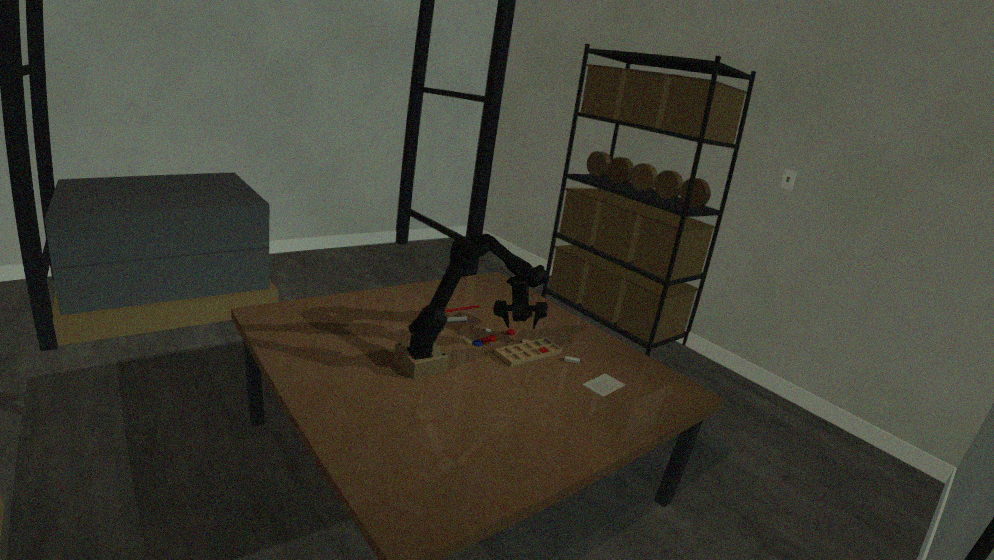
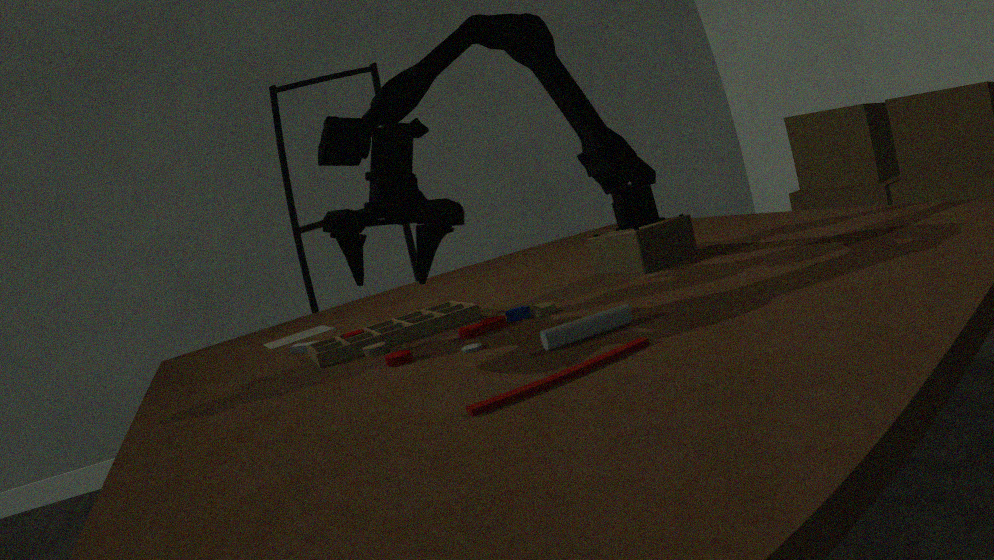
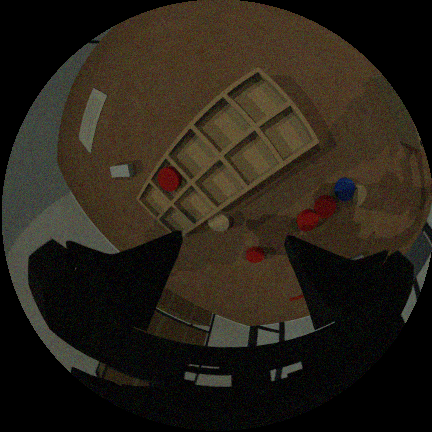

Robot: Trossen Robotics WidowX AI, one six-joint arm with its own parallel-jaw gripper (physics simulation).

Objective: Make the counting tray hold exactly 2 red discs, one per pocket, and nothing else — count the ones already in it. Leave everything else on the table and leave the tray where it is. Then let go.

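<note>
The counting tray (image 1: pixel 535 358) (image 2: pixel 340 354) (image 3: pixel 257 131) is pale wood with two rows of pockets. One red disc (image 1: pixel 543 349) (image 2: pixel 352 333) (image 3: pixel 169 179) lies in a pocket near one end; the other pockets look empty. A lone red disc (image 1: pixel 510 331) (image 2: pixel 398 357) (image 3: pixel 255 254) lies on the table beside the tray. Two more red discs, one (image 3: pixel 307 220) next to the other (image 3: pixel 325 205), lie in line with a blue disc (image 1: pixel 477 342) (image 2: pixel 518 313) (image 3: pixel 345 189). My gripper (image 1: pixel 521 326) (image 2: pixel 390 283) (image 3: pixel 234 238) is open and empty, above the tray's side nearest the lone disc.
A cream disc (image 2: pixel 374 349) (image 3: pixel 218 222) lies close by the tray; another (image 2: pixel 543 310) (image 3: pixel 361 194) is beside the blue disc. A white cylinder (image 1: pixel 457 319) (image 2: pixel 586 326), a red stick (image 1: pixel 462 308) (image 2: pixel 556 377), a small white block (image 1: pixel 571 359) (image 3: pixel 120 171) and paper (image 1: pixel 603 384) (image 3: pixel 93 120) lie around.
</note>
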